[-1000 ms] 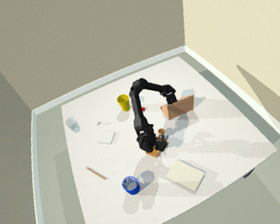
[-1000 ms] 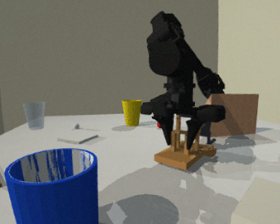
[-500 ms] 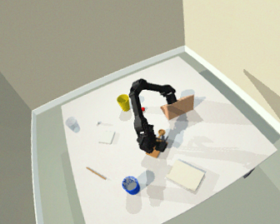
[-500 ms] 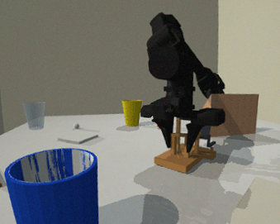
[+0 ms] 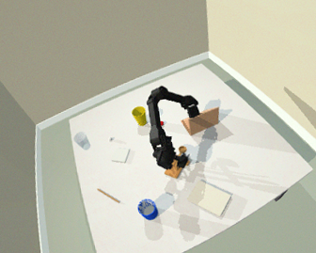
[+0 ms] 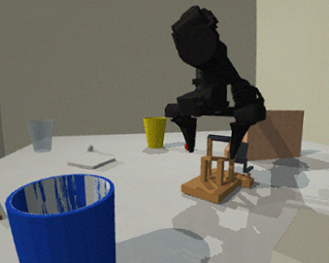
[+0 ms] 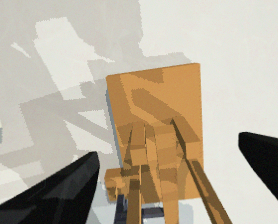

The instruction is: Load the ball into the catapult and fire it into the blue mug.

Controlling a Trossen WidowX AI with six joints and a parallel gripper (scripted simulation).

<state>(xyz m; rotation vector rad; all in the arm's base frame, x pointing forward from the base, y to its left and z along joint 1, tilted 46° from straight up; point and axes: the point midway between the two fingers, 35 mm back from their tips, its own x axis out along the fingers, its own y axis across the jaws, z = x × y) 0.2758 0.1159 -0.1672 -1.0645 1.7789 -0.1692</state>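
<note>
My gripper tip is now 10 cm past the red ball, 36 cm to the left of it and 6 cm above it. From my gripper tip the other things lie so: cream pad 8 cm behind, 25 cm to the left, 7 cm below; then blue mug 23 cm ahead, 17 cm to the left, 5 cm below; then wooden catapult 6 cm behind, 3 cm to the right, 2 cm below.
</note>
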